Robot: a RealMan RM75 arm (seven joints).
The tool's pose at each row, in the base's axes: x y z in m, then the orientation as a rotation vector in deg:
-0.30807, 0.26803, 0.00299, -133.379, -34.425, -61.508
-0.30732, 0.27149, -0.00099, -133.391, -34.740, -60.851
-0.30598, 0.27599, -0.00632, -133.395, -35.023, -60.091
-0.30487, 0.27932, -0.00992, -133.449, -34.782, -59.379
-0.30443, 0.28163, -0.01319, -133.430, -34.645, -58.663
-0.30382, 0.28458, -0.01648, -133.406, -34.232, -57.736
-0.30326, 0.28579, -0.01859, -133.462, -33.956, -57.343
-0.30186, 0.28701, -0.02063, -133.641, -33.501, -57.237
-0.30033, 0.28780, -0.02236, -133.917, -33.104, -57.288
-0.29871, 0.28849, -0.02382, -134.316, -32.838, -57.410
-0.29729, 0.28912, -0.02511, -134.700, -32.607, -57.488
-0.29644, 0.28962, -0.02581, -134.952, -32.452, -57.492
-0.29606, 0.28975, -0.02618, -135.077, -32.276, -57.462
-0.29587, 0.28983, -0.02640, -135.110, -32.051, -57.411
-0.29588, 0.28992, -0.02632, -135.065, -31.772, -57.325
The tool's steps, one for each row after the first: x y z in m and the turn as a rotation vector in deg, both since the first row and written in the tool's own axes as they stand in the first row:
-0.00207, -0.00123, 0.00475, 0.328, -0.441, -0.014
-0.00466, -0.00259, 0.01123, 0.704, -0.930, 0.028
-0.00624, -0.00361, 0.01589, 0.950, -1.298, 0.417
-0.00813, -0.00431, 0.01937, 1.268, -1.660, 0.744
-0.00983, -0.00540, 0.02335, 1.648, -2.079, 1.333
-0.01094, -0.00548, 0.02558, 1.740, -2.264, 1.645
-0.01150, -0.00509, 0.02826, 1.579, -2.302, 1.977
-0.01181, -0.00438, 0.03057, 1.275, -2.307, 2.204
-0.01188, -0.00361, 0.03272, 0.854, -2.357, 2.297
-0.01194, -0.00295, 0.03463, 0.470, -2.433, 2.381
-0.01190, -0.00267, 0.03581, 0.237, -2.509, 2.453
-0.01195, -0.00245, 0.03631, 0.123, -2.543, 2.568
-0.01199, -0.00235, 0.03659, 0.087, -2.536, 2.738
-0.01192, -0.00245, 0.03659, 0.123, -2.503, 2.968

